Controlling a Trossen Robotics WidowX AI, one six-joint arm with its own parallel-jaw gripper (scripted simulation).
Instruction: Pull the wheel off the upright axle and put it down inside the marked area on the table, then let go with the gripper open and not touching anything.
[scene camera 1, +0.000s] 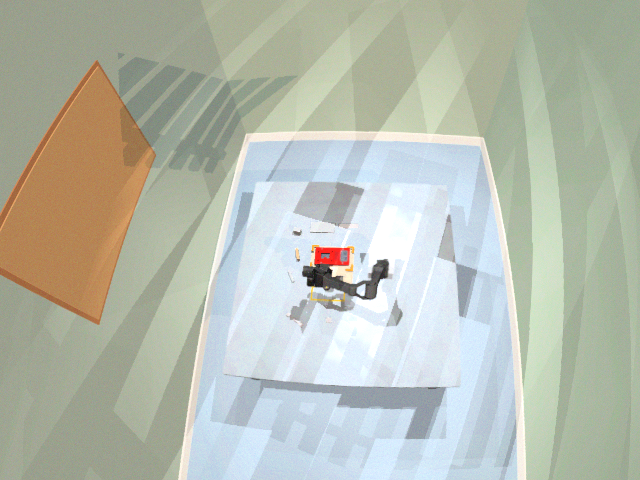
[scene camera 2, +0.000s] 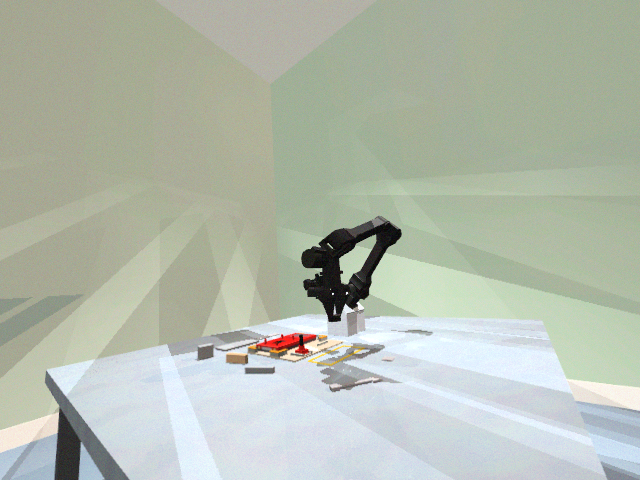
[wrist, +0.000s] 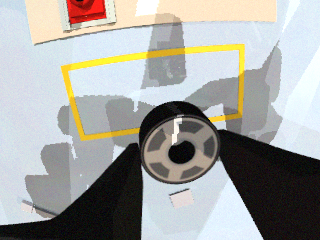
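I am holding a wheel (wrist: 166, 124) in my gripper. That gripper is visible to me at (scene camera 2: 334, 318), and also in the wrist view, at (wrist: 178, 144).
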